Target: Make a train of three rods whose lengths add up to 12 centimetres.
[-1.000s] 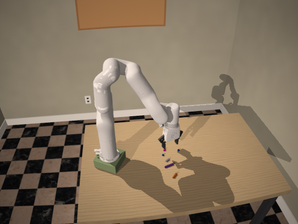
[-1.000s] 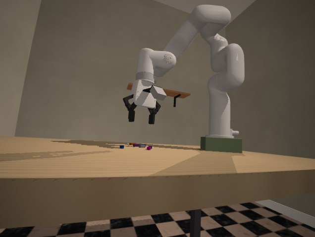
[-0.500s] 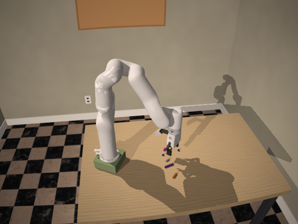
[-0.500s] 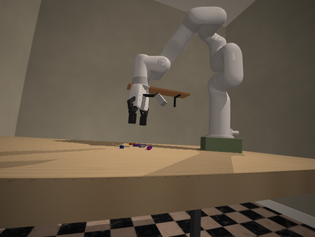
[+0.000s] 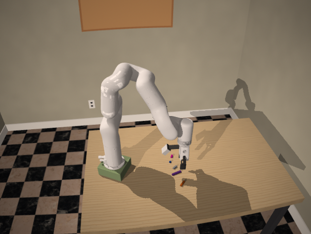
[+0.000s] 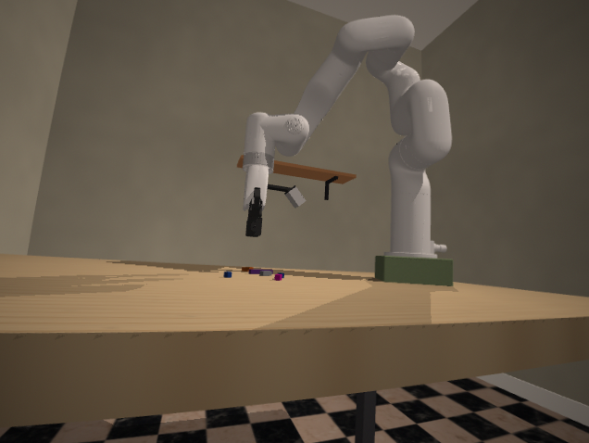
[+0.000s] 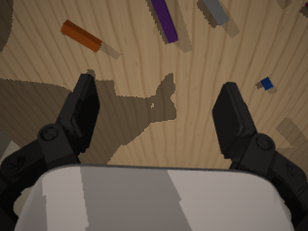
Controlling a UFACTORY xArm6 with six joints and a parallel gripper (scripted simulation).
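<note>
Right now my hand is 80 mm to the left of the orange rod and 90 mm above it. Round my hand: grey rod (30 mm behind, 50 mm to the left, 90 mm below); magenta rod (50 mm behind, 140 mm to the left, 90 mm below); purple rod (30 mm behind, 90 mm below).
</note>
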